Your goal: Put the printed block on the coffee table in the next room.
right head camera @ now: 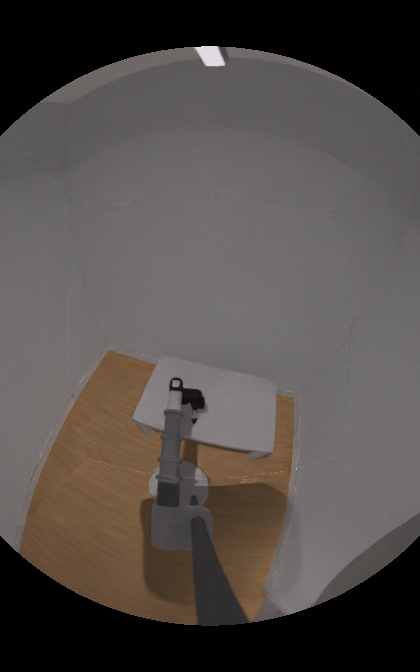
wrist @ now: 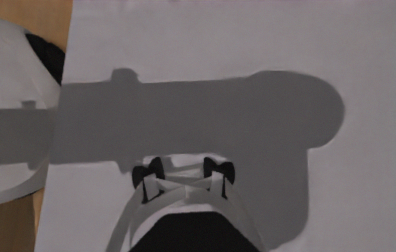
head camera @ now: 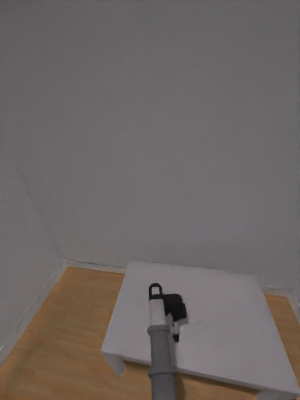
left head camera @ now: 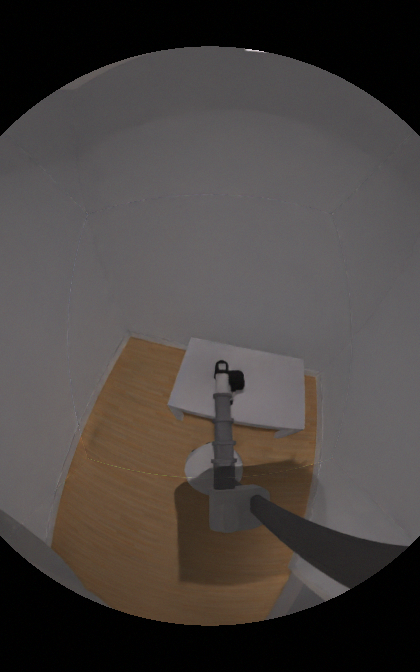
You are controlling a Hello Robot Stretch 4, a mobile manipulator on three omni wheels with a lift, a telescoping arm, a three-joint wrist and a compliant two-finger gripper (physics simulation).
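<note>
The coffee table (head camera: 225,325) (left head camera: 275,390) (right head camera: 240,410) (wrist: 350,50) is a white rectangular table near the far wall. My gripper (head camera: 176,336) (left head camera: 231,401) (right head camera: 194,419) (wrist: 183,170) points down over the table top, left of its middle in the head view. In the wrist view its dark fingertips stand on either side of the pale printed block (wrist: 187,165), and the gripper is shut on it. The block blends with the white table and is partly hidden by the fingers. I cannot tell whether it touches the table top.
My arm (head camera: 161,350) (left head camera: 223,425) (right head camera: 171,440) extends over the near table edge. My round white base (left head camera: 200,470) (right head camera: 197,487) (wrist: 15,75) stands on the wooden floor before the table. Grey walls rise behind and at both sides. The arm's shadow falls across the table.
</note>
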